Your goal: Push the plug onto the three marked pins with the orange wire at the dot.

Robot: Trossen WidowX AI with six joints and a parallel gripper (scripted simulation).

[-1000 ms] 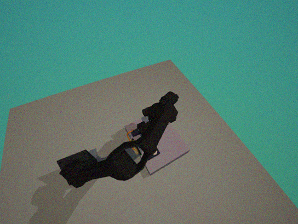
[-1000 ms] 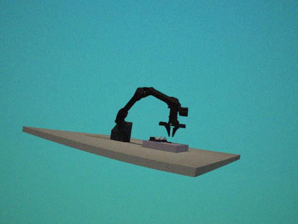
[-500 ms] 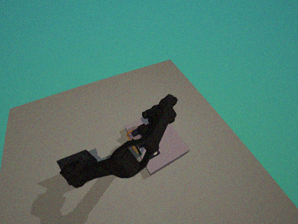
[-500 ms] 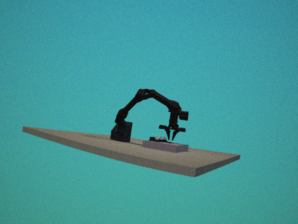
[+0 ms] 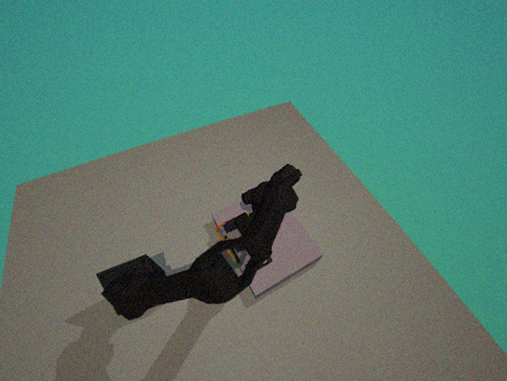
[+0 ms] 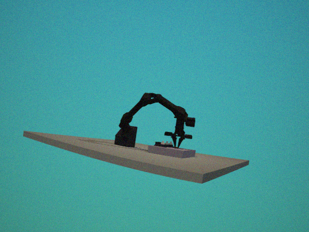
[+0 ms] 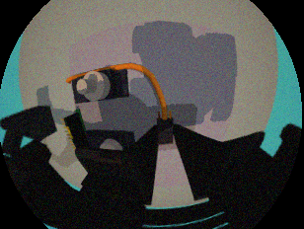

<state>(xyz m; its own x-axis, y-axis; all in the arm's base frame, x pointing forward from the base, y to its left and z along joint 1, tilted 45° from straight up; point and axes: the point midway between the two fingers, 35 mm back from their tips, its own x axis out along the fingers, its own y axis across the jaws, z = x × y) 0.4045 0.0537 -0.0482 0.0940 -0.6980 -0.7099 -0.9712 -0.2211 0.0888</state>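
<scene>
The printed holder is 3 cm below my gripper tip, 3 cm ahead of it and 2 cm to the right of it.
</scene>
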